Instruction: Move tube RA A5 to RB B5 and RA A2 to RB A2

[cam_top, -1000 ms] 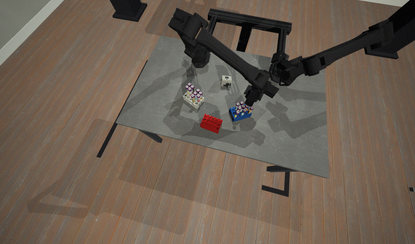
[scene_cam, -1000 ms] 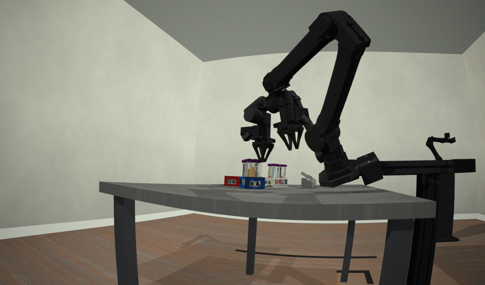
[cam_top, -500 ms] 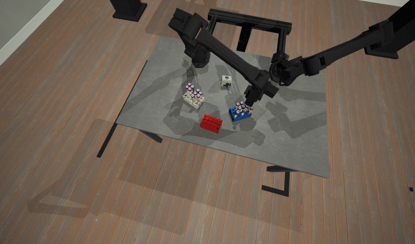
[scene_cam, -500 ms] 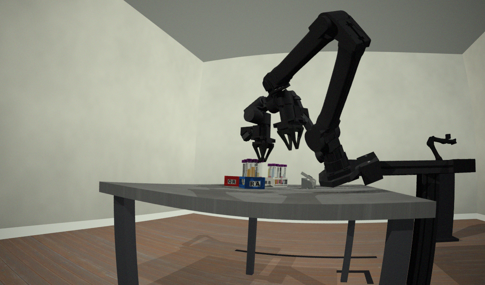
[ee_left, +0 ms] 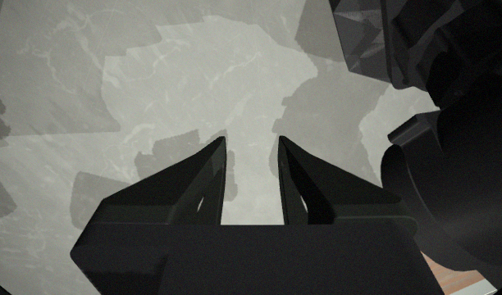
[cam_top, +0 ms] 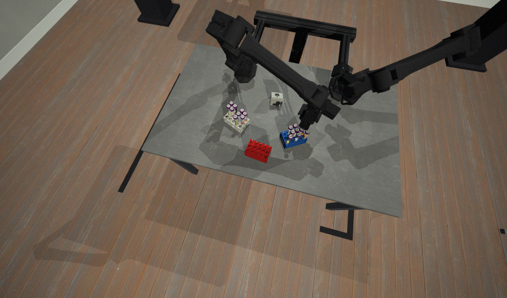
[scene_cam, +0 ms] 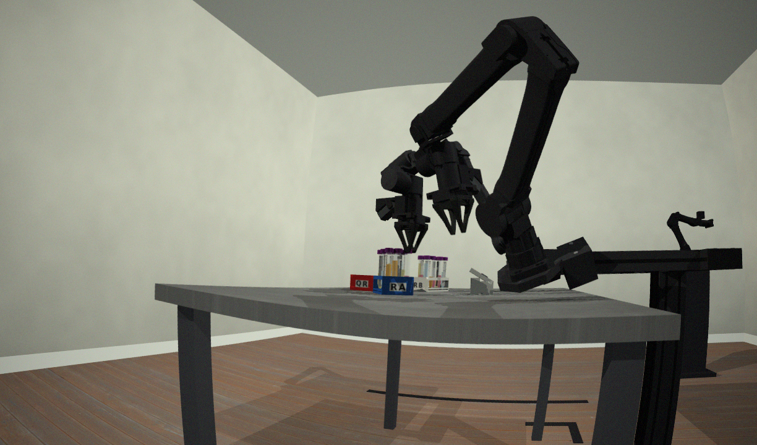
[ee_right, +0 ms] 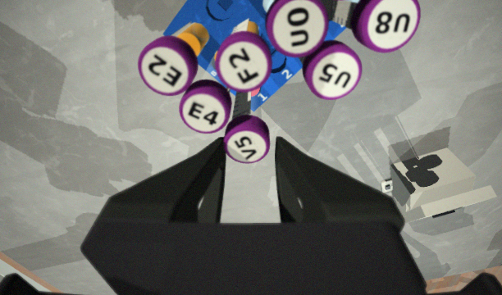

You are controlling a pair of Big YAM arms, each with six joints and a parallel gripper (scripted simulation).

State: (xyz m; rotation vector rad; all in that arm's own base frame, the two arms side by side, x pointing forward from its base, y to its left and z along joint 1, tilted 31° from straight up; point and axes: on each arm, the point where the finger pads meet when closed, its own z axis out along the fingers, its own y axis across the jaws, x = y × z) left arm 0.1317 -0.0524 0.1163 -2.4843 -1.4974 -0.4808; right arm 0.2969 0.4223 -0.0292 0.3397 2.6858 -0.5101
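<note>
Right now my right hand is 190 mm past the white done button box, 170 mm to the left of it and 80 mm above it. The rest, counted from my right hand: red rack: 180 mm ahead, 210 mm to the right, 100 mm below.
</note>
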